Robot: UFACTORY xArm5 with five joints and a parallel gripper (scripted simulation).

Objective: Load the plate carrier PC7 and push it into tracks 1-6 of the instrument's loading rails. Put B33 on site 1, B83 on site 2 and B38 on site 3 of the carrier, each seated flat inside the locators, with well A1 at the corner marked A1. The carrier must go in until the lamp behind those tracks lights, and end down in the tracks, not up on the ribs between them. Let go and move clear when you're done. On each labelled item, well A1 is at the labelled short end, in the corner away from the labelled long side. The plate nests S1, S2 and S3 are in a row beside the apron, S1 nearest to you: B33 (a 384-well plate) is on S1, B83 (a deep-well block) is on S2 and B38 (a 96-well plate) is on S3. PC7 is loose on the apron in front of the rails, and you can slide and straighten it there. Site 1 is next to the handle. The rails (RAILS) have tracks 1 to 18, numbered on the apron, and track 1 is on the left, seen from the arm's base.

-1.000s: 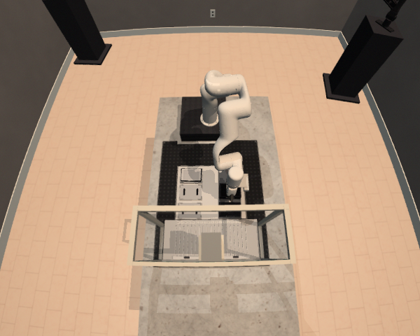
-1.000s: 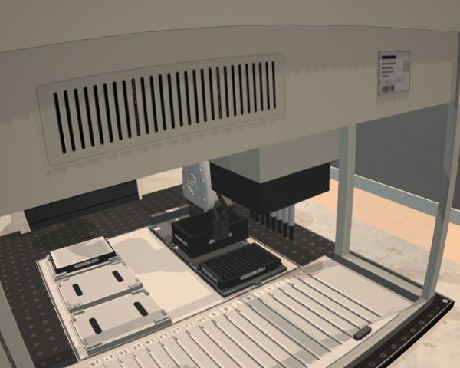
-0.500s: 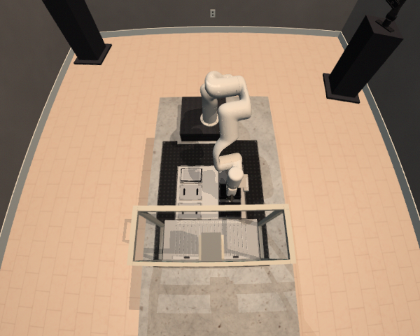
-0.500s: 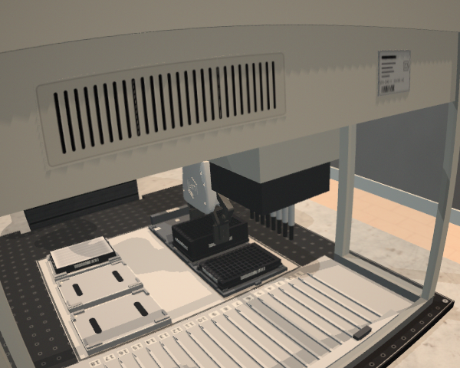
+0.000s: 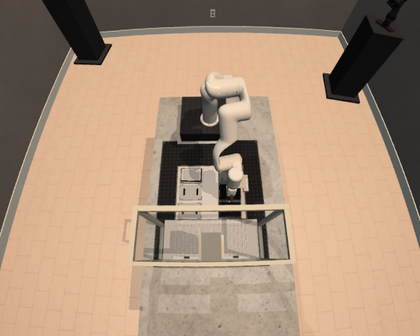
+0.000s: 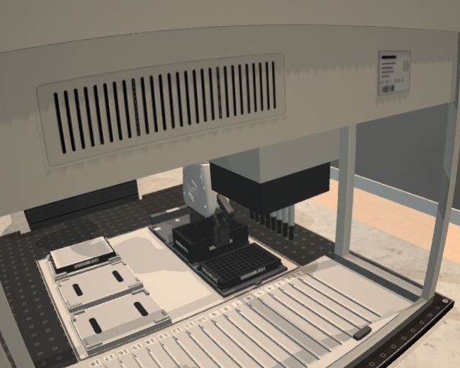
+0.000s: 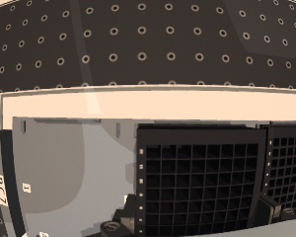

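Now: the plate carrier 1 cm behind my hand and 3 cm below it. Round my hand: plate: 10 cm ahead, 1 cm to the left, 2 cm below.
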